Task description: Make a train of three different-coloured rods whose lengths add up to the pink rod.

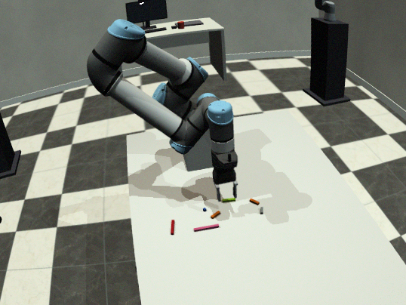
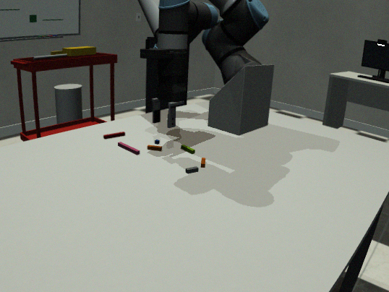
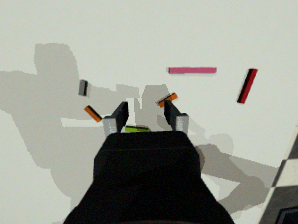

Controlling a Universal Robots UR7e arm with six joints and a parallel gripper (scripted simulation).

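Now: hand 120 mm to the right of the grey rod, 100 mm above it and 40 mm short of it. Also, from my hand: pink rod 100 mm below, 90 mm to the right, 40 mm ahead; lime rod 100 mm below, 70 mm behind, 30 mm to the left; blue rod 100 mm below, 70 mm to the right, 50 mm behind.
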